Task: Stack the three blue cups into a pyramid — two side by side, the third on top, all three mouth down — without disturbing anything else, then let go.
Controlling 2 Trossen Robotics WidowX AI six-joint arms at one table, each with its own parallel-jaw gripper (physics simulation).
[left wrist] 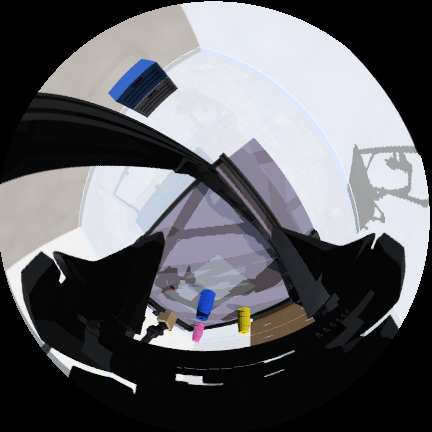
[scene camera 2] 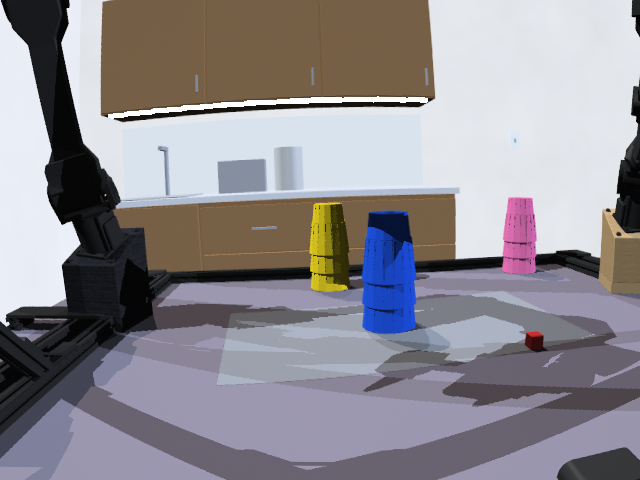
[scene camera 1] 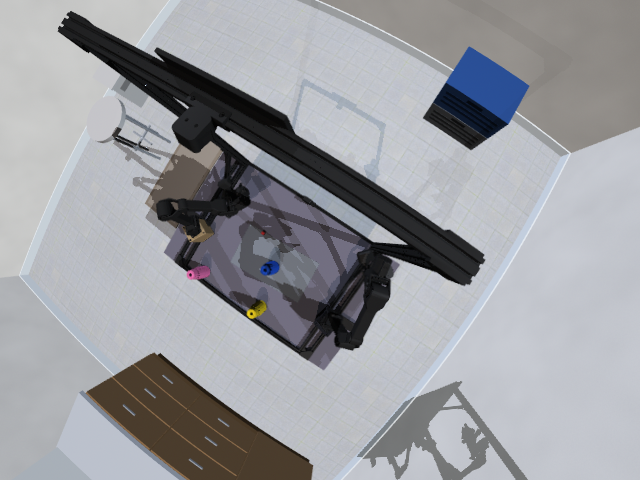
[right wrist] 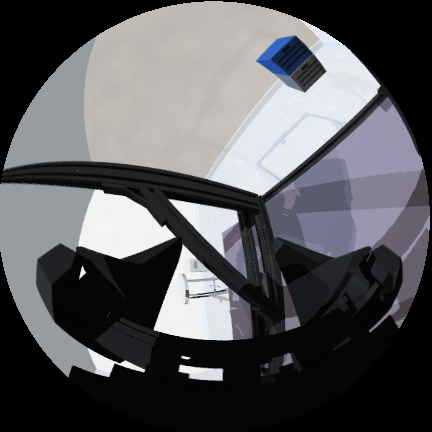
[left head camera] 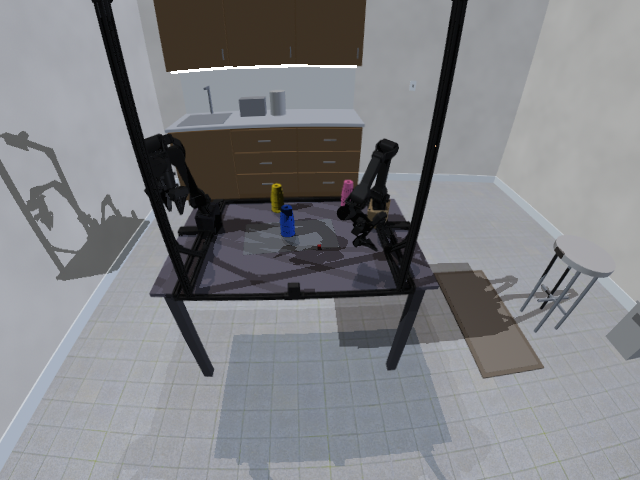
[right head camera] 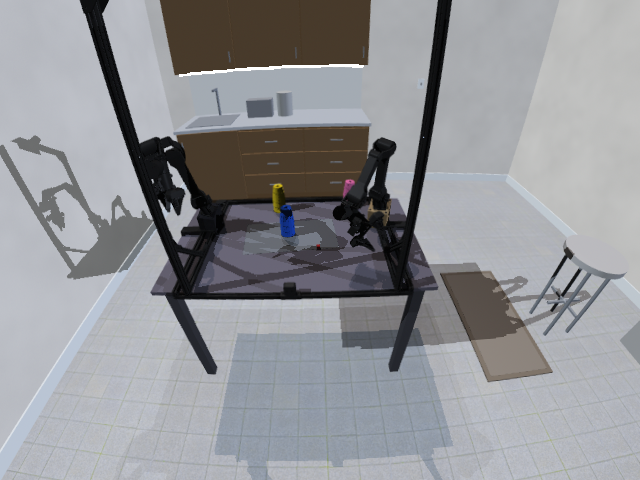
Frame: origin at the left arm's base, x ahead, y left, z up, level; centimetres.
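Where they show: left gripper, fingertip midpoint: (left wrist: 219,234) (scene camera 1: 368,266) (left head camera: 175,213) (right head camera: 173,213); right gripper, fingertip midpoint: (scene camera 1: 235,178) (right wrist: 228,242) (left head camera: 383,244) (right head camera: 380,244); left arm's base, link origin: (scene camera 2: 103,245) (scene camera 1: 327,323) (left head camera: 206,209) (right head camera: 208,210); right arm's base, link origin: (left wrist: 163,324) (scene camera 2: 634,222) (scene camera 1: 193,230) (left head camera: 379,205) (right head camera: 379,204).
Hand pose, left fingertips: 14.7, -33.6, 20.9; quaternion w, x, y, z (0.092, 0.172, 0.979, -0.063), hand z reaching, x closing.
Things, the pixels of their top centre, and the offset from my left fingertips, as dx, dy, dz.
- yellow cup stack, top centre: (scene camera 2: 326,203) (scene camera 1: 252,313) (left head camera: 275,185) (right head camera: 277,186) (left wrist: 243,331) +11.7, +61.9, -17.5
- pink stack, top centre: (scene camera 2: 519,197) (right head camera: 350,181) (left head camera: 348,181) (scene camera 1: 189,275) (left wrist: 195,340) +48.0, +79.9, -17.5
- small red cube, top centre: (scene camera 2: 534,334) (left head camera: 319,245) +44.4, +35.8, -31.0
The blue cups (left head camera: 287,222) (right head camera: 287,222) (scene camera 1: 269,267) (scene camera 2: 388,268) (left wrist: 206,302) stand nested in one upright stack, narrow ends up and mouths down, on a pale translucent rectangle (scene camera 2: 289,356) on the table. My left gripper (left head camera: 174,208) (right head camera: 173,209) (left wrist: 219,234) is open and empty, raised at the left side of the left head camera view, well away from the stack. My right gripper (left head camera: 366,244) (right head camera: 363,244) (right wrist: 228,242) is open and empty, low at the right side of the table, to the right of the stack.
A yellow cup stack (left head camera: 277,197) (scene camera 1: 256,308) (scene camera 2: 328,248) stands behind the blue one. A pink stack (left head camera: 346,192) (scene camera 1: 198,272) (scene camera 2: 519,237) stands at the back right. A small red cube (left head camera: 318,246) (scene camera 2: 534,340) lies front right of the blue stack. Black frame rails edge the table.
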